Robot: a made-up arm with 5 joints. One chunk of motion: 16 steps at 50 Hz.
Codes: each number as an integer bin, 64 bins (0 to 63) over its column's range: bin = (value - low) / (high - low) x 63, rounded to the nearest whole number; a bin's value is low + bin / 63 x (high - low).
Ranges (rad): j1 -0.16..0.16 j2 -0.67..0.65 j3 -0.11..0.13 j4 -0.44..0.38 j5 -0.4..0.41
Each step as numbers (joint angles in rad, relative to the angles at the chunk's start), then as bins.
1 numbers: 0.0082 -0.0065 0.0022 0.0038 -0.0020
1 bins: 33 32 29 34 31
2 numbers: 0.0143 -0.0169 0.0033 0.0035 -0.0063
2 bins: 34 31 30 34 31
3 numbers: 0.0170 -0.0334 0.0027 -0.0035 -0.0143
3 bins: 35 30 30 34 30
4 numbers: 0.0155 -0.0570 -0.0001 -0.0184 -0.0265
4 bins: 35 29 29 32 29
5 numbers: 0.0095 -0.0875 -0.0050 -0.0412 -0.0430
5 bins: 33 28 28 31 28
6 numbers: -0.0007 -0.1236 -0.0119 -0.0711 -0.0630
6 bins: 31 26 26 28 26
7 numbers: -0.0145 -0.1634 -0.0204 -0.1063 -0.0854
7 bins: 29 24 24 26 24
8 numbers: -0.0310 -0.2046 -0.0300 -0.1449 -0.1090
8 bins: 25 22 21 23 23
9 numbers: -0.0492 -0.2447 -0.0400 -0.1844 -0.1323
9 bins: 22 20 18 20 21
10 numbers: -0.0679 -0.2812 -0.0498 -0.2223 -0.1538
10 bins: 18 19 16 17 19
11 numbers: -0.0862 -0.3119 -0.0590 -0.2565 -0.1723
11 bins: 15 17 13 14 18
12 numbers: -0.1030 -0.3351 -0.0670 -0.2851 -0.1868
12 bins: 11 16 11 12 17
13 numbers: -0.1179 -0.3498 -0.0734 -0.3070 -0.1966
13 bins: 8 15 10 10 16
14 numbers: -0.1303 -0.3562 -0.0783 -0.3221 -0.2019
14 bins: 6 15 8 9 15
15 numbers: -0.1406 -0.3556 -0.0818 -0.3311 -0.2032
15 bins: 4 15 7 8 15
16 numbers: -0.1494 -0.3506 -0.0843 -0.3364 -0.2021
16 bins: 2 15 7 8 15
